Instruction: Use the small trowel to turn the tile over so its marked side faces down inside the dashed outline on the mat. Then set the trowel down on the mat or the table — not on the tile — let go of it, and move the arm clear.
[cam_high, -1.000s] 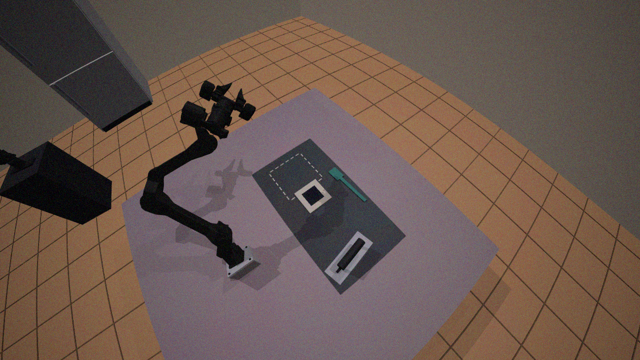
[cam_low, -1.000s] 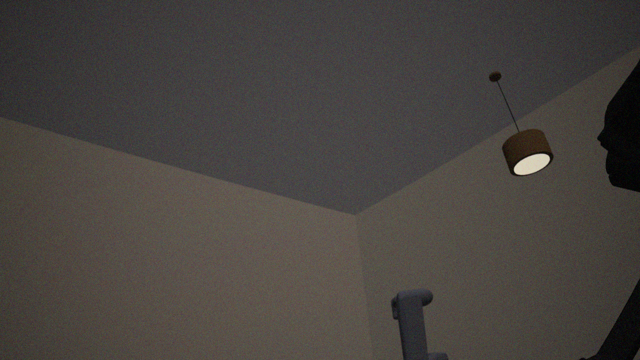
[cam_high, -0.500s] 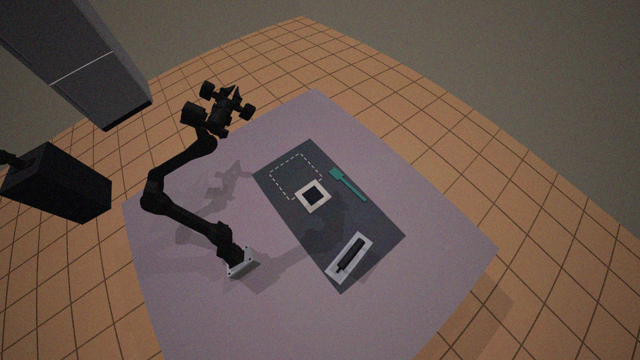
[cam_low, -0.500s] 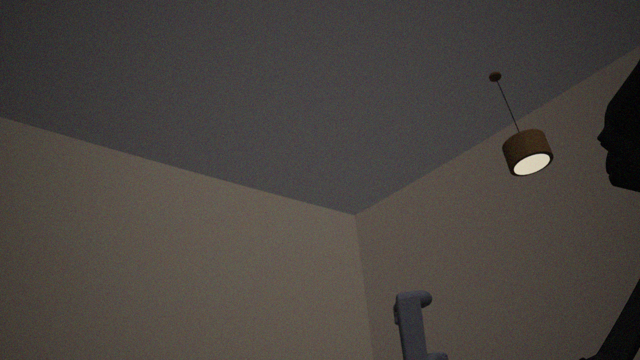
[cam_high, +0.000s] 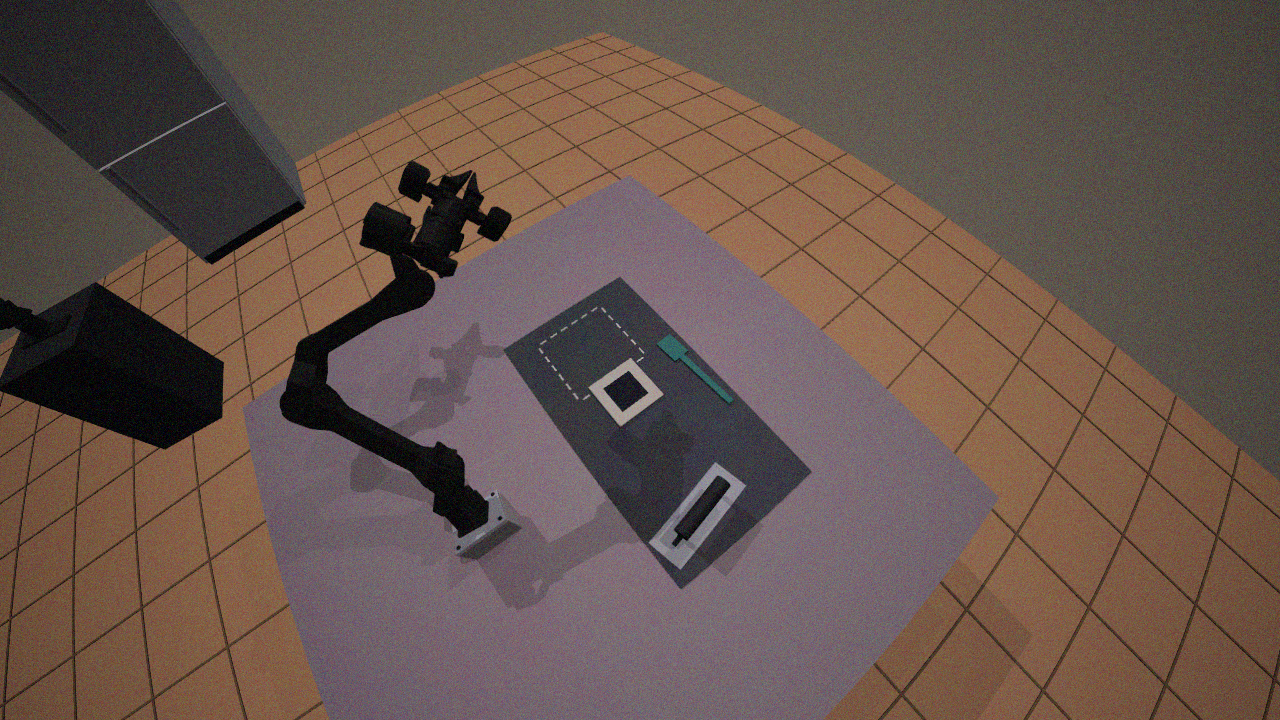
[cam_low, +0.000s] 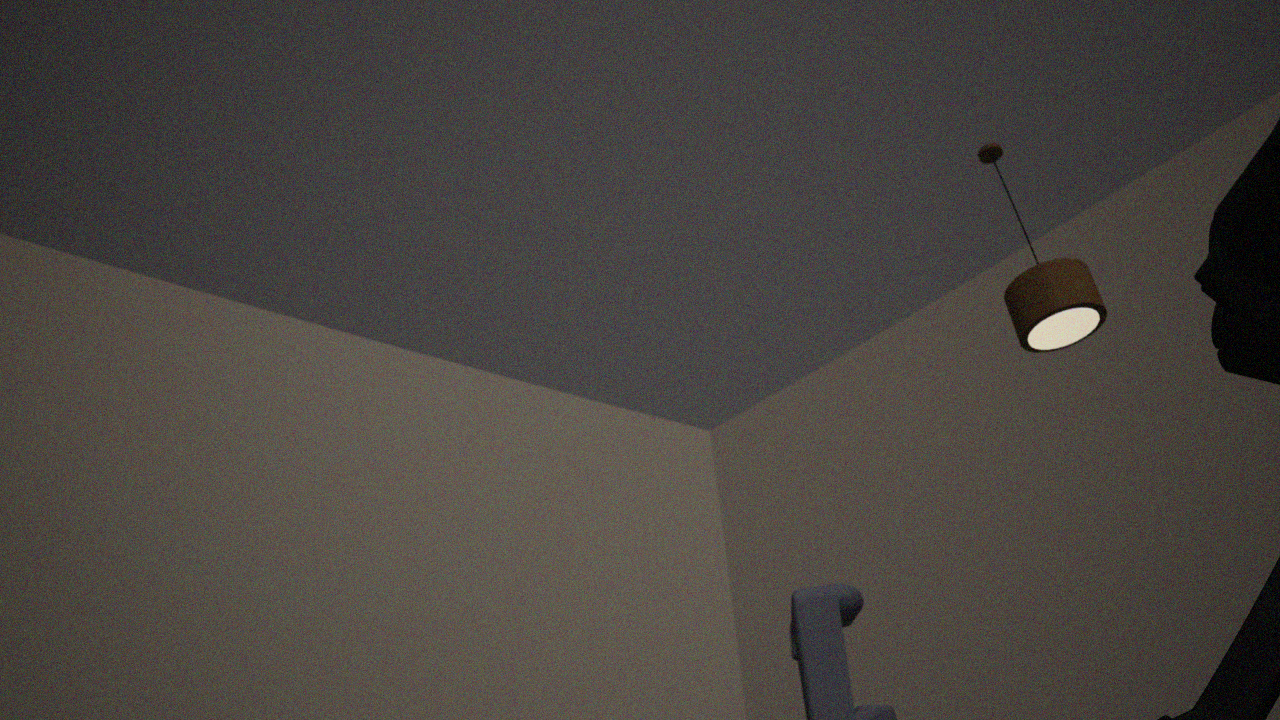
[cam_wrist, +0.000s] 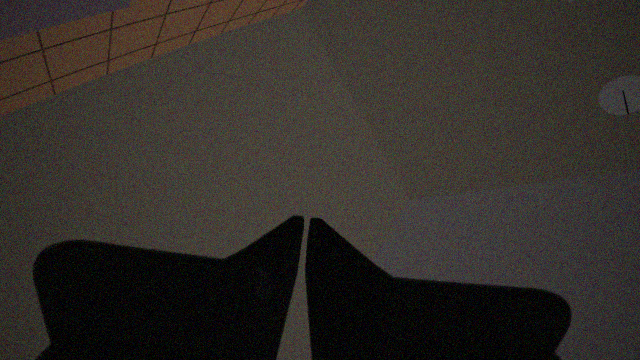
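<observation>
Now: the trowel 62 cm to the right of my gripper tip, 35 cm below it and 11 cm ahead of it. Round my gripper tip: tan tile (39 cm below, 34 cm to the right, 10 cm ahead); then teal T-shaped piece (39 cm below, 35 cm to the right, 25 cm ahead).
</observation>
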